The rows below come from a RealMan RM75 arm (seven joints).
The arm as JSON. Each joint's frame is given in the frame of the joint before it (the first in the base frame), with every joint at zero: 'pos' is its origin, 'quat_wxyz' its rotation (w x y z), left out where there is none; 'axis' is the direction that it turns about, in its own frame. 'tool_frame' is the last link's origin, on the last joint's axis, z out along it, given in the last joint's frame.
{
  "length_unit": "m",
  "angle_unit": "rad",
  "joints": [
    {
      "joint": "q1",
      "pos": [
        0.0,
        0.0,
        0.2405
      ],
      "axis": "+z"
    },
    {
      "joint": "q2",
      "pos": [
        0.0,
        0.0,
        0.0
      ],
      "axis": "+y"
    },
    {
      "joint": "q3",
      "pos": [
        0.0,
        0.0,
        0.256
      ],
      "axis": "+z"
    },
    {
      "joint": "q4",
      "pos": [
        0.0,
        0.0,
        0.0
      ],
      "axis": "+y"
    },
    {
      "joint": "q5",
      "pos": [
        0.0,
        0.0,
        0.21
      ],
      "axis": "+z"
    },
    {
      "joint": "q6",
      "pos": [
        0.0,
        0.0,
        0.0
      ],
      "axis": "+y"
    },
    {
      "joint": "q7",
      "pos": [
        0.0,
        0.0,
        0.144
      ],
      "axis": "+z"
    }
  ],
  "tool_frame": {
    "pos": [
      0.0,
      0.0,
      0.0
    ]
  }
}
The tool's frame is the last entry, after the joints.
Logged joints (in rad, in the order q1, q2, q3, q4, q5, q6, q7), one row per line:
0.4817 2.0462 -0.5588 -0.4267 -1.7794 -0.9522 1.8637
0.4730 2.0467 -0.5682 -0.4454 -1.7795 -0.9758 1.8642
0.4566 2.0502 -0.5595 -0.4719 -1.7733 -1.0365 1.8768
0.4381 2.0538 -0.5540 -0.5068 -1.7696 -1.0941 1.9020
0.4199 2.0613 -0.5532 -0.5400 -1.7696 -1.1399 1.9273
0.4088 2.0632 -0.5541 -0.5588 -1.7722 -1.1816 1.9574
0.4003 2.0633 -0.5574 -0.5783 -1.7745 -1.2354 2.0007
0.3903 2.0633 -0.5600 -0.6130 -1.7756 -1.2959 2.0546
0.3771 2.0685 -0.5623 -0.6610 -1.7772 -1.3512 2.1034
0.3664 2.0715 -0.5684 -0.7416 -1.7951 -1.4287 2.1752
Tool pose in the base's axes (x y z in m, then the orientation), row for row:
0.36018 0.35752 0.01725 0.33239 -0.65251 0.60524 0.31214
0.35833 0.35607 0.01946 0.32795 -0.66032 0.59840 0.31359
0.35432 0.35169 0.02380 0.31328 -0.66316 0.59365 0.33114
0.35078 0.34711 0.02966 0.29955 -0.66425 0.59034 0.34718
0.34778 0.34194 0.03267 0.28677 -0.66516 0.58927 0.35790
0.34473 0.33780 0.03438 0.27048 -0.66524 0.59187 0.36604
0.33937 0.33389 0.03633 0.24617 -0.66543 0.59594 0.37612
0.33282 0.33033 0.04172 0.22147 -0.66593 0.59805 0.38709
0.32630 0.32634 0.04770 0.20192 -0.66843 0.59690 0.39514
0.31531 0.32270 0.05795 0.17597 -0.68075 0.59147 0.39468
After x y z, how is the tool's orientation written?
As a quaternion, w x y z.
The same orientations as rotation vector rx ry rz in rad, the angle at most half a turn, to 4 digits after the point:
-1.7047 1.5812 0.8155
-1.7288 1.5667 0.8210
-1.7488 1.5655 0.8732
-1.7636 1.5674 0.9218
-1.7774 1.5746 0.9563
-1.7923 1.5946 0.9862
-1.8153 1.6258 1.0261
-1.8403 1.6527 1.0697
-1.8666 1.6668 1.1034
-1.9279 1.6750 1.1177

